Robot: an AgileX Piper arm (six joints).
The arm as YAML. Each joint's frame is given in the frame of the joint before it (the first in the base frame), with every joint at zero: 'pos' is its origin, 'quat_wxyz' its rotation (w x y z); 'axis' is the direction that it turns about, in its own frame. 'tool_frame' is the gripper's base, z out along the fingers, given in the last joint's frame.
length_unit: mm
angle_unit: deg
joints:
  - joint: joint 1
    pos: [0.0, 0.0, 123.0]
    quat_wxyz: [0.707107, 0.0, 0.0, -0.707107]
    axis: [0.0, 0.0, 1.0]
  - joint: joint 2
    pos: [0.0, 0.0, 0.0]
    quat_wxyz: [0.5, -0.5, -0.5, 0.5]
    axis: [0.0, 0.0, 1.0]
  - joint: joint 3
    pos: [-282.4, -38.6, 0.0]
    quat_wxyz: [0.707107, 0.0, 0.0, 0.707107]
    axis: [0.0, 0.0, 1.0]
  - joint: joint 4
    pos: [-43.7, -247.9, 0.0]
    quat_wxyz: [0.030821, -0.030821, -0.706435, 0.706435]
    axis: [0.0, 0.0, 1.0]
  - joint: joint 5
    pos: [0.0, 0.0, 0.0]
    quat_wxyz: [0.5, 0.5, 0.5, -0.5]
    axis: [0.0, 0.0, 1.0]
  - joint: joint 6
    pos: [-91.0, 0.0, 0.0]
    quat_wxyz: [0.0, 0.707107, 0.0, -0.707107]
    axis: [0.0, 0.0, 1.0]
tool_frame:
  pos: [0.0, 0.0, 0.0]
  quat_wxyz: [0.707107, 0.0, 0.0, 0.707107]
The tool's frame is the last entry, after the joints.
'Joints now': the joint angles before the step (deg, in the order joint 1, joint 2, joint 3, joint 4, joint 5, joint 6). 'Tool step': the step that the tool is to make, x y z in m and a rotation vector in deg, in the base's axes. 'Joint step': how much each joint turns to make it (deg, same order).
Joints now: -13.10, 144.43, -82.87, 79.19, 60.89, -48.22
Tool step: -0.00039, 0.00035, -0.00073, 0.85, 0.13, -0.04
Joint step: -0.05, 0.25, -0.01, 0.46, 0.68, -0.06
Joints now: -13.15, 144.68, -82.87, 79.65, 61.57, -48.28
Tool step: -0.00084, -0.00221, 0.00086, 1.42, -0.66, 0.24
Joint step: -0.50, 0.19, 0.00, 0.63, 1.58, -0.88
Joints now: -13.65, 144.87, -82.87, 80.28, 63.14, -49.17
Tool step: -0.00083, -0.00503, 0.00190, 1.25, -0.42, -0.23
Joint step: -0.84, 0.00, 0.00, 0.37, 1.40, -0.37
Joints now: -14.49, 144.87, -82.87, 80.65, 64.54, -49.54
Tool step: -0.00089, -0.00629, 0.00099, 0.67, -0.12, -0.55
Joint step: -0.94, 0.00, -0.01, 0.07, 0.78, -0.07
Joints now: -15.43, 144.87, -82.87, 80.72, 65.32, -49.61
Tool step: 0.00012, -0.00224, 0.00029, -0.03, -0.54, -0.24
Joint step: -0.30, 0.00, 0.00, 0.26, 0.05, -0.59
